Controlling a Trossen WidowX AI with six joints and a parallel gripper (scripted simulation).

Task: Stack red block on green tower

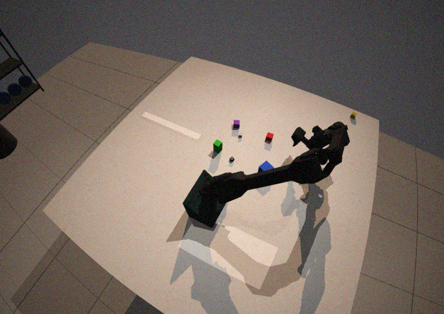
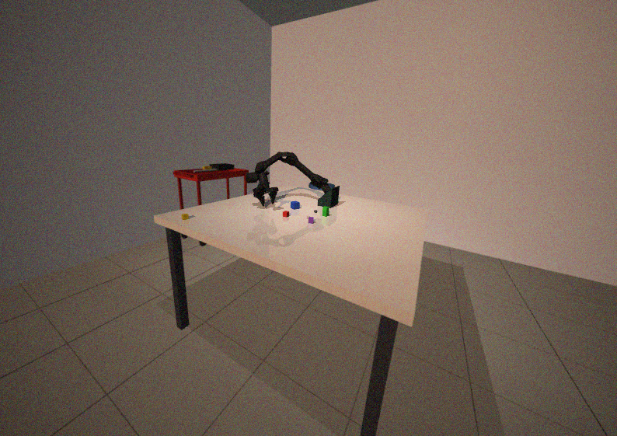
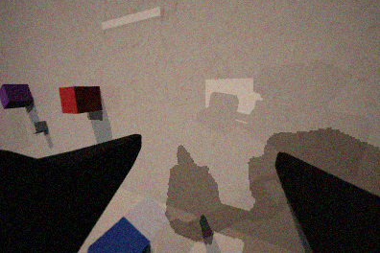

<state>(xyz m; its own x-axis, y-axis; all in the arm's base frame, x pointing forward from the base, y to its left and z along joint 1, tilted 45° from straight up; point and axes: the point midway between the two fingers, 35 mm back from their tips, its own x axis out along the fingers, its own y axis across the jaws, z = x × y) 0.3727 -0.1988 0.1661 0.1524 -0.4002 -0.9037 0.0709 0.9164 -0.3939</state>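
Right now my gripper tip is 2 cm short of the red block, 16 cm to the right of it and 2 cm above it. Also, from my gripper tip: purple block (2 cm ahead, 34 cm to the left, 2 cm below); blue block (15 cm behind, 11 cm to the left, 1 cm below); small grey block (17 cm behind, 26 cm to the left, 2 cm below).
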